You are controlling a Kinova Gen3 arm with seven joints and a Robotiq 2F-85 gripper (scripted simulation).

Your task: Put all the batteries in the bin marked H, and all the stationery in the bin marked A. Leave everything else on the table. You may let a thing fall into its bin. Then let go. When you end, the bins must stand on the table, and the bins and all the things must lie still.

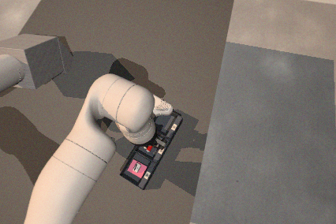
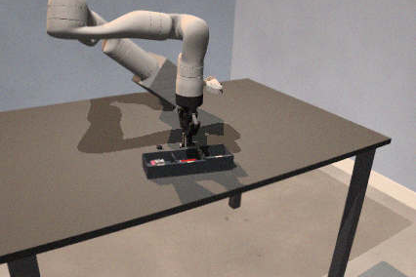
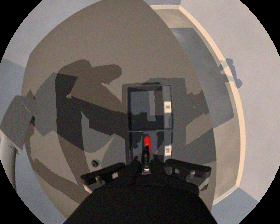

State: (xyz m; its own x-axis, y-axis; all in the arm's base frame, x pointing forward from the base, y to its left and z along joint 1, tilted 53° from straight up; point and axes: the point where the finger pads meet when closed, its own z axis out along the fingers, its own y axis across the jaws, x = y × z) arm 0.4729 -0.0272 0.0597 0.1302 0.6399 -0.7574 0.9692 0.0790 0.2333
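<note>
Right now the three joined bins is 10 mm ahead of my hand and 60 mm below it. Also, from my hand: small white thing: 20 mm behind, 80 mm to the right, 60 mm below; then flat pink piece: 20 mm behind, 80 mm to the right, 70 mm below; then red battery: 70 mm below.
</note>
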